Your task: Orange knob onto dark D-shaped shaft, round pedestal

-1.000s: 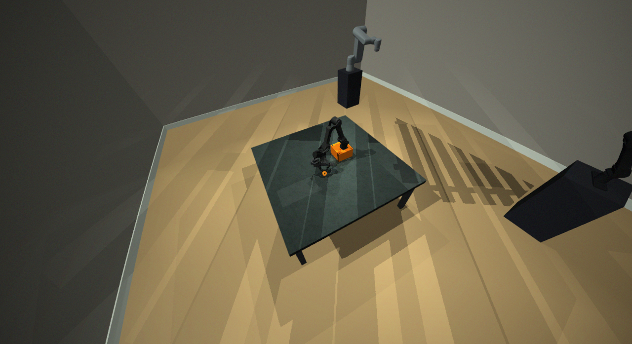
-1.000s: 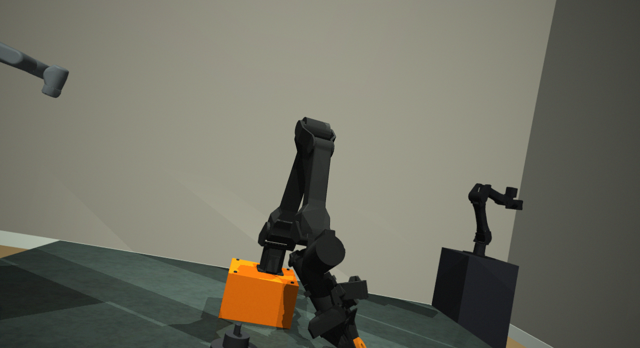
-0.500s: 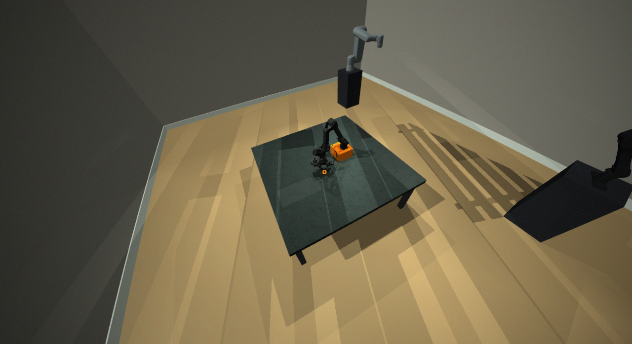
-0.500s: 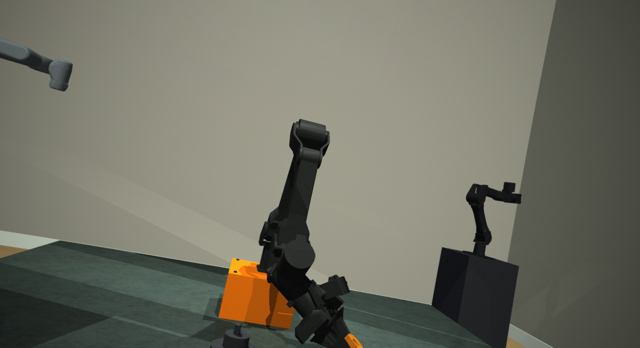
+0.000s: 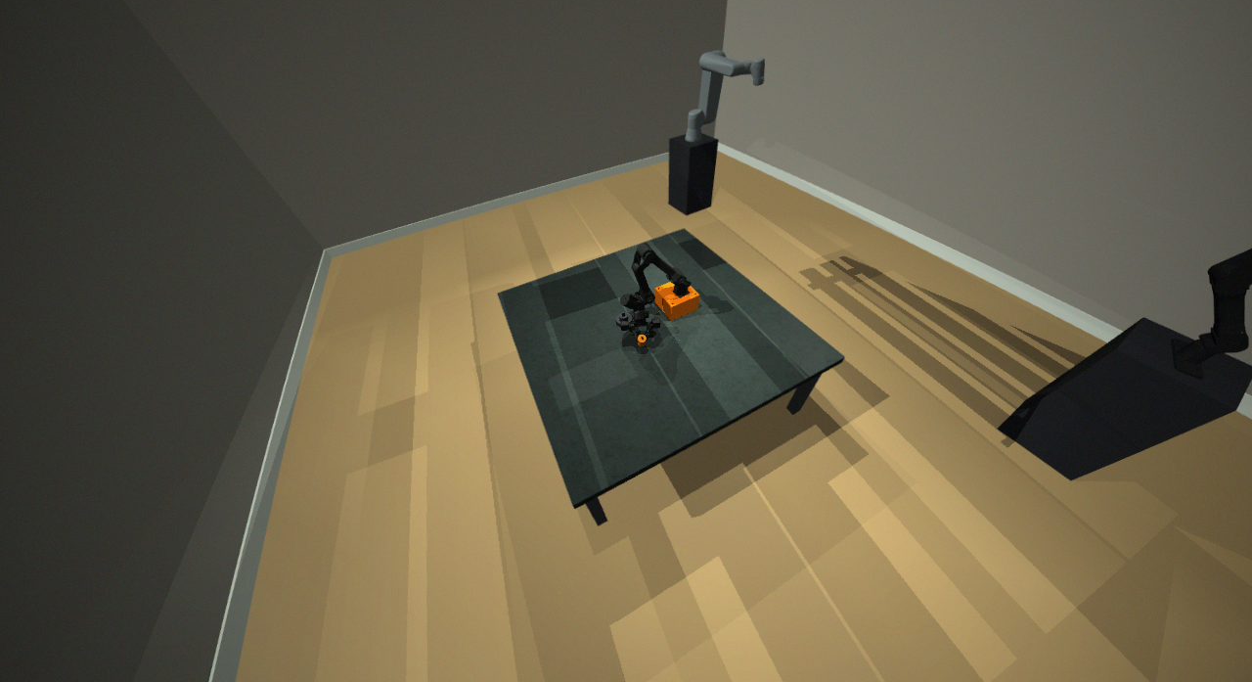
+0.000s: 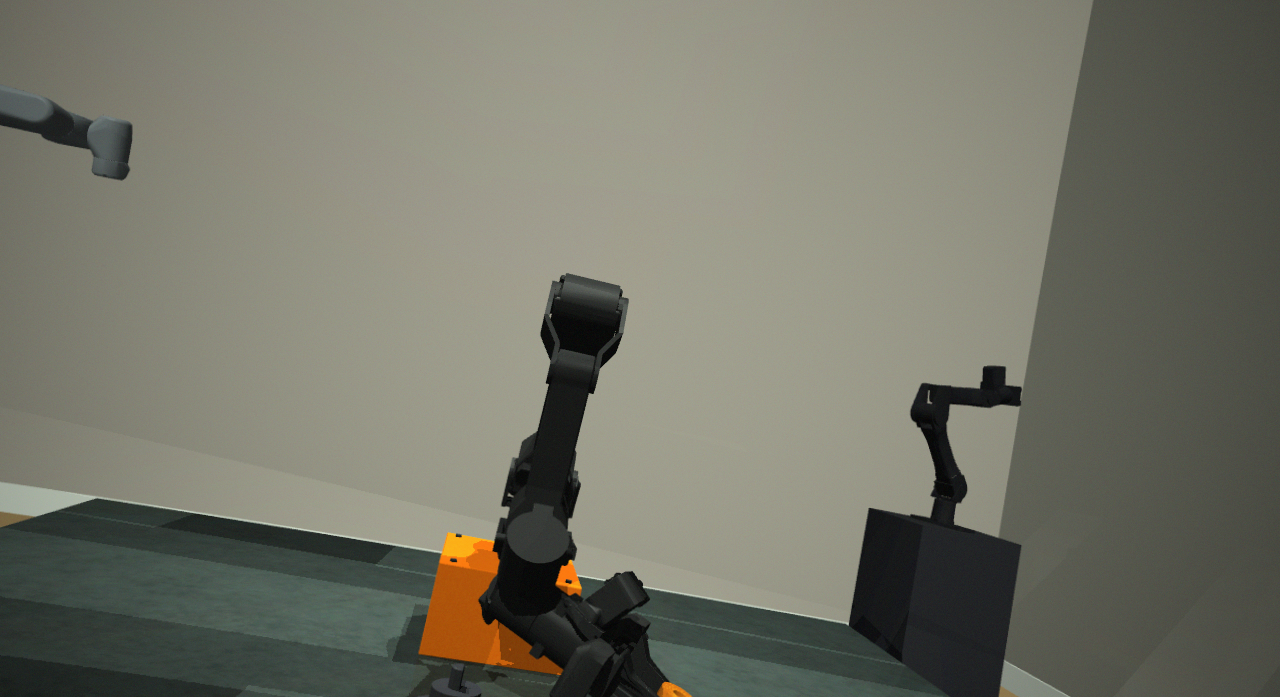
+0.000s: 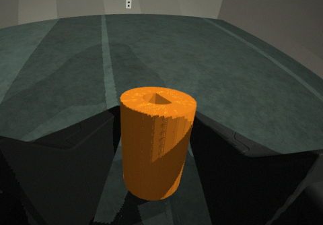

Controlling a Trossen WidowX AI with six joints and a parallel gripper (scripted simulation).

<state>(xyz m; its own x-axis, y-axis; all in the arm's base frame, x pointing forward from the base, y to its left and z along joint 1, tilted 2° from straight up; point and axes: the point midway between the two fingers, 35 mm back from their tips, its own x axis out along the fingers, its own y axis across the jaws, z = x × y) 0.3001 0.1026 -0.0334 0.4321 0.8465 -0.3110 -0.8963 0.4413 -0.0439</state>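
The round dark pedestal lies 200 mm to the right of my gripper tip, 20 mm below it and 10 mm behind it. The rest, counted from my gripper tip: orange knob: 10 mm to the right, 10 mm below, 10 mm behind.
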